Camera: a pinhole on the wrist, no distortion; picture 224 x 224 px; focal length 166.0 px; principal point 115.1 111.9 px. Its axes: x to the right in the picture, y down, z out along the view. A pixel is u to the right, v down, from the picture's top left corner.
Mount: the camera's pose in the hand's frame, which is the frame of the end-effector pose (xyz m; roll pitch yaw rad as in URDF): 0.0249 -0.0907 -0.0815 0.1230 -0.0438 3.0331
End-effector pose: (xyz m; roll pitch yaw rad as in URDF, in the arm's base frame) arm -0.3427 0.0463 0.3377 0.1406 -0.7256 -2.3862
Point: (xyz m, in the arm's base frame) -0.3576 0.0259 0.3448
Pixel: outside the picture
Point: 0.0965 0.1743 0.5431
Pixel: 199 21
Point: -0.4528 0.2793 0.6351
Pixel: 68 177
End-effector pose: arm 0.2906 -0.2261 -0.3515 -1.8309 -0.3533 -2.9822
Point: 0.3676 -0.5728 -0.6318
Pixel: 177 57
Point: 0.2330 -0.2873 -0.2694
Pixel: 37 88
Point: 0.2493 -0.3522 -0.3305
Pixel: 96 79
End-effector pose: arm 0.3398 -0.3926 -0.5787 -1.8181 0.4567 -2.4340
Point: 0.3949 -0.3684 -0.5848
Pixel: outside the picture
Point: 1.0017 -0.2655 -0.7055
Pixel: outside the picture
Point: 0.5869 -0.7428 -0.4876
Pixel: 129 174
